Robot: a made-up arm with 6 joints.
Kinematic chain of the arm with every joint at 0, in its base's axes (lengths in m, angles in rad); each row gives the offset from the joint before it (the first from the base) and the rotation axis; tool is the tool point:
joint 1: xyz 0 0 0.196 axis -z
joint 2: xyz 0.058 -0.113 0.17 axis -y
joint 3: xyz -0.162 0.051 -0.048 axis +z
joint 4: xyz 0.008 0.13 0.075 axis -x
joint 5: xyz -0.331 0 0.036 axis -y
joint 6: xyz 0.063 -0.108 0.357 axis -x
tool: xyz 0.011 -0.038 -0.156
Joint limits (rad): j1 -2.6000..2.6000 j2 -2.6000..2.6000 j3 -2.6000..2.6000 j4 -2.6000..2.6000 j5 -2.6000..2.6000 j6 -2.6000..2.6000
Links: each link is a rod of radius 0.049 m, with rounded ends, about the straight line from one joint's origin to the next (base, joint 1, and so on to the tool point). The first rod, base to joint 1, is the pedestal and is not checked.
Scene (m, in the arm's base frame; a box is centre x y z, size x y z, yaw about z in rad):
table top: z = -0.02
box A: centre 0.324 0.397 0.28 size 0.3 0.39 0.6 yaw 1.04
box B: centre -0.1 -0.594 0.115 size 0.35 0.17 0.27 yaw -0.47
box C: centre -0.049 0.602 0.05 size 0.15 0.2 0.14 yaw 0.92
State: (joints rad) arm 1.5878 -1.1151 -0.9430 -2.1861 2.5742 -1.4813
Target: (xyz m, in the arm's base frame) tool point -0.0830 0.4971 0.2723
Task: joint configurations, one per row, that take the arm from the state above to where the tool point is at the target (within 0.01 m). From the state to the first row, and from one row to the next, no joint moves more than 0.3 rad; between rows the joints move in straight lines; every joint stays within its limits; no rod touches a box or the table.
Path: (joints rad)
1: 1.3334 -1.2099 -0.8048 -2.1192 2.4276 -1.5005
2: 1.0790 -1.3047 -0.6665 -2.0522 2.2811 -1.5197
3: 0.8247 -1.3995 -0.5283 -1.9853 2.1345 -1.5390
4: 0.5703 -1.4943 -0.3900 -1.9184 1.9880 -1.5582
5: 0.3159 -1.5892 -0.2518 -1.8514 1.8414 -1.5774
6: 0.0493 -1.5231 -0.4579 -1.8737 1.7451 -1.6116
7: -0.2174 -1.4571 -0.6641 -1.8959 1.6488 -1.6458
8: -0.4841 -1.3910 -0.8702 -1.9182 1.5525 -1.6800
9: -0.4576 -1.4288 -1.0253 -1.8082 1.8144 -1.5924
10: -0.4311 -1.4666 -1.1804 -1.6981 2.0762 -1.5049
11: -0.4046 -1.5043 -1.3354 -1.5881 2.3381 -1.4173
12: -0.3782 -1.5421 -1.4905 -1.4781 2.6000 -1.3298

